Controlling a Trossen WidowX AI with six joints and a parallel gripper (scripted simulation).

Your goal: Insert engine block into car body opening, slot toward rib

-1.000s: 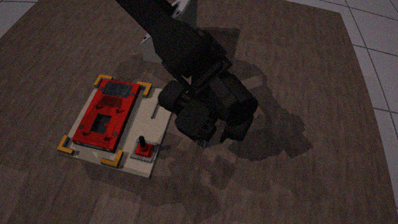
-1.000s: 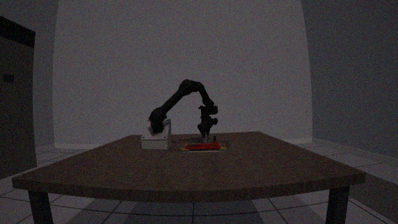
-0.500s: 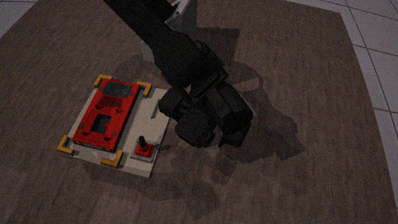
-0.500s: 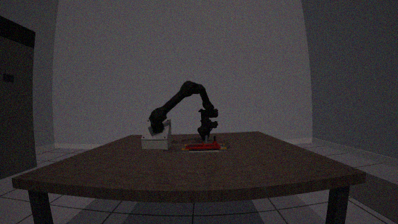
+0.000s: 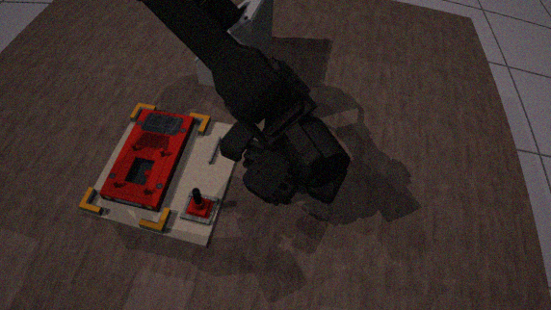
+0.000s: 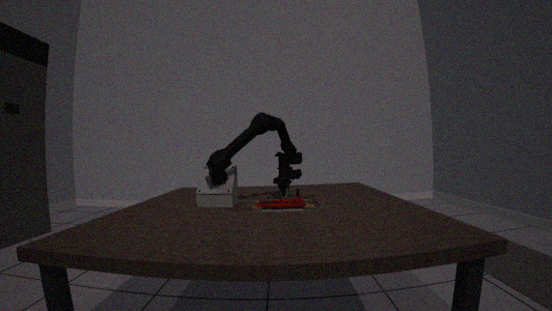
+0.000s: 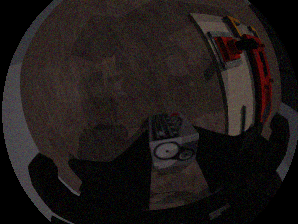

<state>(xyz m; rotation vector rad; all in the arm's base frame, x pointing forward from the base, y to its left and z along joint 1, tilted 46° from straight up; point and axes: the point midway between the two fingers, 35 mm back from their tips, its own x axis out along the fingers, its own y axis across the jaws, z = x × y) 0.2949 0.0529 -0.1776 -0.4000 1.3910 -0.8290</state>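
My gripper tip is 120 mm to the left of the black upright peg, 60 mm short of it and 20 mm below it. Round my gripper tip: grey engine block: 10 mm to the left, 10 mm above.
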